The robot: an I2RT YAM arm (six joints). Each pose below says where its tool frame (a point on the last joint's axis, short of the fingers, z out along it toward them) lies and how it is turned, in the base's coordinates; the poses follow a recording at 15 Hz.
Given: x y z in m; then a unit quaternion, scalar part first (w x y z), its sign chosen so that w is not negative.
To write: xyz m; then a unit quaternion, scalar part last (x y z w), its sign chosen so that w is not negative. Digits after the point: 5 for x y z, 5 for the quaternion.
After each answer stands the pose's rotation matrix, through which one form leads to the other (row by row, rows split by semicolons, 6 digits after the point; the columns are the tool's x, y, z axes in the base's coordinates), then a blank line. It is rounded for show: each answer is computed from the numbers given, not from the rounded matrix.
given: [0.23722 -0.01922 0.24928 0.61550 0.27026 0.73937 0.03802]
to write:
[0.23722 -0.01922 0.24928 0.27026 0.73937 0.03802 0.61550]
-0.096233 0.352844 0.930720; 0.446449 0.851027 -0.276470; -0.889619 0.388914 -0.239424

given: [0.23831 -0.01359 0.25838 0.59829 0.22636 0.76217 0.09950]
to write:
[0.23831 -0.01359 0.25838 0.22636 0.76217 0.09950 0.59829]
-0.181615 0.225991 0.957050; 0.464112 0.877721 -0.119187; -0.866958 0.422533 -0.264293

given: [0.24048 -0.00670 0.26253 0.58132 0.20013 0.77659 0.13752]
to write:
[0.24048 -0.00670 0.26253 0.20013 0.77659 0.13752 0.58132]
-0.244022 0.150953 0.957949; 0.470729 0.882071 -0.019086; -0.847860 0.446277 -0.286303

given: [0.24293 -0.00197 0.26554 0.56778 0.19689 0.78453 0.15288]
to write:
[0.24293 -0.00197 0.26554 0.19689 0.78453 0.15288 0.56778]
-0.277720 0.135328 0.951083; 0.482537 0.875724 0.016297; -0.830680 0.463459 -0.308507

